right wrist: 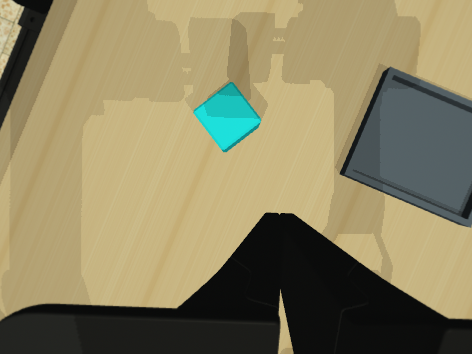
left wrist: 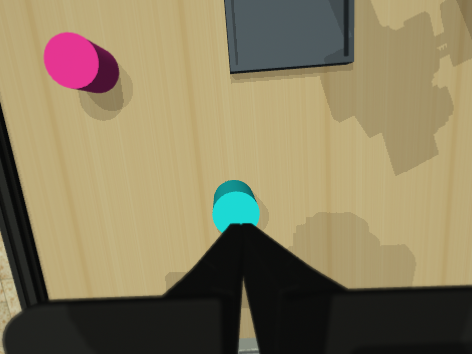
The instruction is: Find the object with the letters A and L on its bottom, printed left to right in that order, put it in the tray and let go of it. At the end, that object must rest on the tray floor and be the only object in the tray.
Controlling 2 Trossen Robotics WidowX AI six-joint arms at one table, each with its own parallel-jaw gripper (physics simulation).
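Frame: origin at the left arm's base, x ahead, y left, z up, level; centimetres.
Where they show: left gripper, fingertip midpoint: (left wrist: pixel 240 234); right gripper, fingertip midpoint: (right wrist: pixel 277 227).
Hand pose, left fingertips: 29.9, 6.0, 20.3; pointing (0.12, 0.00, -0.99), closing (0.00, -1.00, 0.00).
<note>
Each offset is from my left fingertips to the centre of the thing, as dx, dy, dz. Level surfaces: height alone.
A magenta cylinder {+9.5, +14.1, -20.3} (left wrist: pixel 71 60) stands upright at the upper left of the left wrist view. A cyan cylinder {-5.3, -0.7, -20.3} (left wrist: pixel 236 210) stands upright near its centre, partly hidden by the fingertips. A cyan block {+21.8, -25.1, -20.8} (right wrist: pixel 226 120) with a square top sits above the centre of the right wrist view. No bottom faces or letters show. The dark grey tray {+15.2, -6.6, -22.1} (left wrist: pixel 290 35) (right wrist: pixel 425 145) shows in part in both views; nothing lies on the part of its floor in view. My left gripper (left wrist: pixel 240 234) is shut and empty, over the cyan cylinder's near edge. My right gripper (right wrist: pixel 277 227) is shut and empty, apart from the cyan block.
A dark table edge (left wrist: pixel 19 240) runs down the left side of the left wrist view. A dark edge (right wrist: pixel 15 75) also shows at the upper left of the right wrist view. Shadows of the arms fall across the wooden table top {dz -23.0} (left wrist: pixel 150 165) (right wrist: pixel 135 200).
</note>
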